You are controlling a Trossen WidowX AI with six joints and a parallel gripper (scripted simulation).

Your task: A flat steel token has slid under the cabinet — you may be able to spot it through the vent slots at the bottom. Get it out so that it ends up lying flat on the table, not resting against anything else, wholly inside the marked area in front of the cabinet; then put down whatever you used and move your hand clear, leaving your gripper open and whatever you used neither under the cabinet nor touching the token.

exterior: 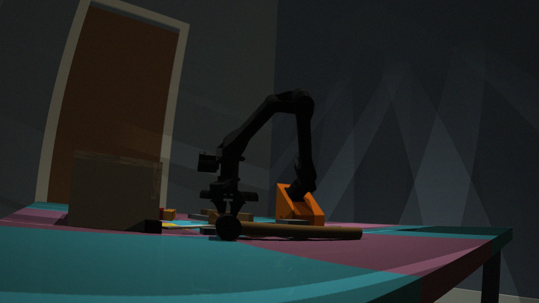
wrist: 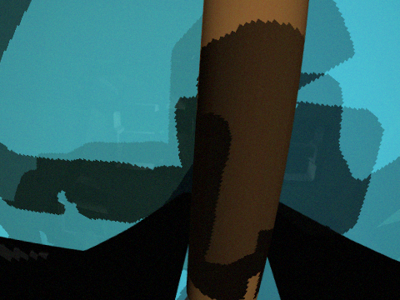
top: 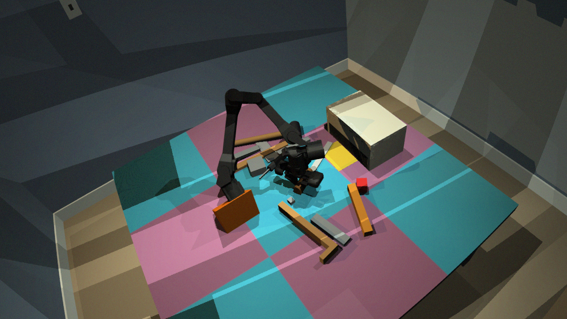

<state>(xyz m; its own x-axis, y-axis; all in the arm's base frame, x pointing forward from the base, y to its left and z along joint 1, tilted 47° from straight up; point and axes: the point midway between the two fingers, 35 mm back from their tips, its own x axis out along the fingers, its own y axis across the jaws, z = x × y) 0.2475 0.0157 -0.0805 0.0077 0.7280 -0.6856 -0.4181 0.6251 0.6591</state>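
Right now the screwdriver is 30 mm behind my gripper tip and 170 mm to the left of it. From my gripper tip the other things lie so: grey bar: 40 mm behind, 230 mm to the right; then small grey cube: 70 mm behind, 30 mm to the right; then grey block: 80 mm behind, 210 mm to the left, 10 mm above.
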